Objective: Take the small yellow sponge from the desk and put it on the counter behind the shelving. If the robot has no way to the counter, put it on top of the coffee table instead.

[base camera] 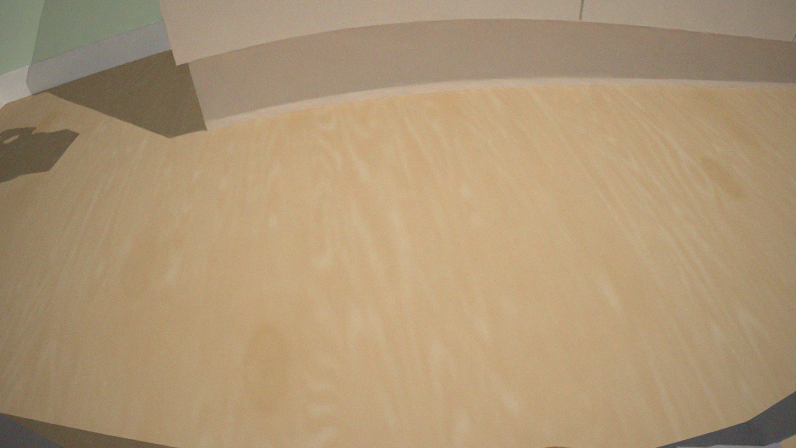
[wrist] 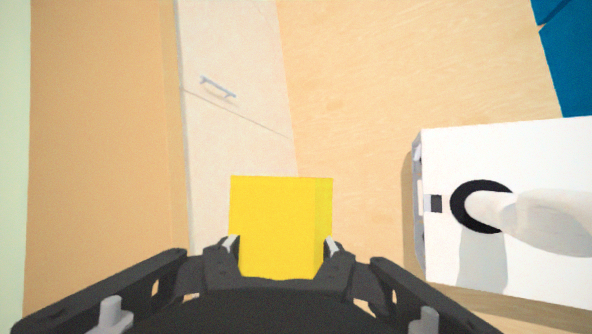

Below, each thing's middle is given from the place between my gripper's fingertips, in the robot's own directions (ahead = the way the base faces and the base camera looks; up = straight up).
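You'd find my hand right at the yellow sponge [wrist: 282,221].
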